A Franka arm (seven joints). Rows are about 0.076 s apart.
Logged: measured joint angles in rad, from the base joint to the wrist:
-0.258, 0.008, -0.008, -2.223, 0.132, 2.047, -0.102
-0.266, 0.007, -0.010, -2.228, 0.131, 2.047, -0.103
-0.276, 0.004, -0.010, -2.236, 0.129, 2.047, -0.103
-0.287, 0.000, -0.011, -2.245, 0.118, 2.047, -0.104
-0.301, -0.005, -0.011, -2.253, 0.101, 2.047, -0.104
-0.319, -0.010, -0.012, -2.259, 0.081, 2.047, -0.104
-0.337, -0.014, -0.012, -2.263, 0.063, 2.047, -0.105
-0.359, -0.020, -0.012, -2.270, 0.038, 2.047, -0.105
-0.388, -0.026, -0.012, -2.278, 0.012, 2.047, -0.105
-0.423, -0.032, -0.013, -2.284, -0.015, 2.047, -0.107
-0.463, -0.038, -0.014, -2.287, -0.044, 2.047, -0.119
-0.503, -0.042, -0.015, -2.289, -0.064, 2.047, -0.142
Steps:
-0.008, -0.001, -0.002, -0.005, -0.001, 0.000, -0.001
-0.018, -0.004, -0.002, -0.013, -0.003, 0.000, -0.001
-0.029, -0.008, -0.003, -0.022, -0.014, 0.000, -0.002
-0.043, -0.013, -0.003, -0.030, -0.031, 0.000, -0.002
-0.061, -0.018, -0.004, -0.036, -0.051, 0.000, -0.002
-0.079, -0.022, -0.004, -0.040, -0.069, 0.000, -0.003
-0.101, -0.028, -0.004, -0.047, -0.094, 0.000, -0.003
-0.130, -0.034, -0.004, -0.055, -0.120, 0.000, -0.003
-0.165, -0.040, -0.005, -0.061, -0.147, 0.000, -0.005
-0.205, -0.046, -0.006, -0.064, -0.176, 0.000, -0.017
-0.245, -0.050, -0.007, -0.066, -0.196, 0.000, -0.040

